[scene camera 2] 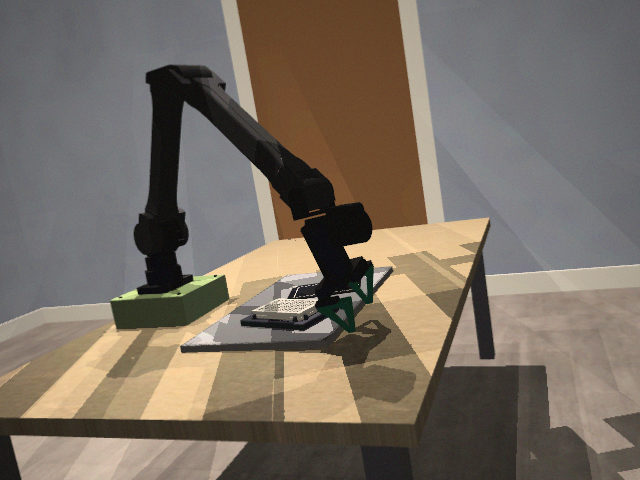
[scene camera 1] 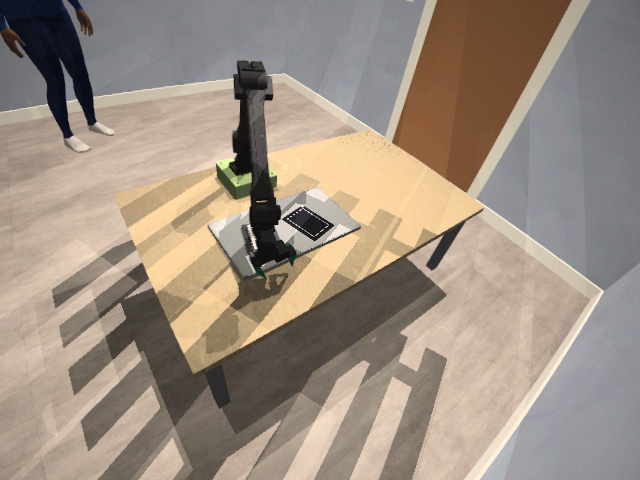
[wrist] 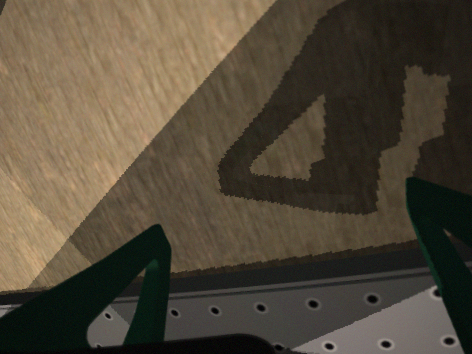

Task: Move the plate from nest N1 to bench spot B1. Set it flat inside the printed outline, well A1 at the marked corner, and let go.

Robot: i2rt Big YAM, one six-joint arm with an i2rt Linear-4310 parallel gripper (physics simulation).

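Places are measured from the arm's base along level axes (x ahead, y right, z down), in metres.
Pixels of known places: gripper, fingertip midpoint: [scene camera 2: 361, 317] [scene camera 1: 279, 271] [wrist: 280, 215]; arm's base, link origin: [scene camera 2: 166, 287] [scene camera 1: 244, 167].
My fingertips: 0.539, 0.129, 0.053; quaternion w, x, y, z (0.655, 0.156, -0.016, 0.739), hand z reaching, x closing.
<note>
For each thing: its top centre in the pictures, then the offset to it from my fingertips, as dx, dy, dz. "spot": a spot on its surface instead. Level surfaces: height alone.
- white well plate, top centre: [scene camera 2: 287, 305] [scene camera 1: 262, 234] -0.160, -0.020, -0.024
- dark nest N1, surface spot: [scene camera 2: 252, 323] spot: -0.220, +0.028, -0.005
- Bench spot B1, surface spot: [scene camera 2: 305, 291] spot: -0.208, -0.208, +0.000
- grey board, top centre: [scene camera 2: 301, 299] [scene camera 1: 287, 224] -0.189, -0.143, +0.001
- wooden table, surface height: dz +0.015
The white well plate [scene camera 1: 252, 238] [scene camera 2: 285, 308] lies flat in the dark nest N1 [scene camera 2: 252, 323] on the grey perforated board; in scene camera 1 the arm hides most of it. Bench spot B1 [scene camera 1: 308, 223] [scene camera 2: 305, 291], a dark rectangle with a white dashed outline, lies on the same board beside the nest. It is bare in scene camera 1 and partly hidden by the arm in scene camera 2. My gripper [scene camera 1: 278, 271] [scene camera 2: 361, 316] [wrist: 280, 215] is wide open and empty. Its green fingertips hang low, past the plate, near the board's front edge. The marked corner is too small to tell.
The grey board [scene camera 1: 229, 241] [scene camera 2: 217, 336] [wrist: 310, 322] lies on the wooden table [scene camera 1: 408, 175] [scene camera 2: 232, 397]. The arm's green base block [scene camera 1: 238, 187] [scene camera 2: 206, 304] stands behind the board. A person [scene camera 1: 62, 67] stands on the floor beyond the table.
</note>
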